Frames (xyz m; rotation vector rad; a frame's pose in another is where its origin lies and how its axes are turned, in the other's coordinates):
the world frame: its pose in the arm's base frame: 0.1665 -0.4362 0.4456 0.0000 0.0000 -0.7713
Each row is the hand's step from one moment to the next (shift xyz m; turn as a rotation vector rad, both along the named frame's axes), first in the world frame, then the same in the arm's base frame.
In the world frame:
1: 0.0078 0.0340 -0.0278 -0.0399 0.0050 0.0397
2: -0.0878 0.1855 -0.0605 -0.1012 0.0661 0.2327
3: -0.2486 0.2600 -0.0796 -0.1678 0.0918 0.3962
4: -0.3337 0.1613 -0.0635 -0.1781 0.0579 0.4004
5: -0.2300 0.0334 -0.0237 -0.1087 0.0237 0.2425
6: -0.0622 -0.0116 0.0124 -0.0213 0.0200 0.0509
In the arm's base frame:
1: 0.0293 0.0189 -0.0278 -0.0251 0.0314 0.0397
2: 0.0664 0.1942 -0.0605 -0.0265 0.1179 0.2327
3: 0.0030 0.3597 -0.0796 -0.0563 0.1828 0.3962
4: -0.1268 0.3483 -0.0635 -0.0873 0.1657 0.4004
5: -0.1416 0.1843 -0.0237 -0.0614 0.0928 0.2425
6: -0.0527 0.0350 0.0124 -0.0013 0.0292 0.0509

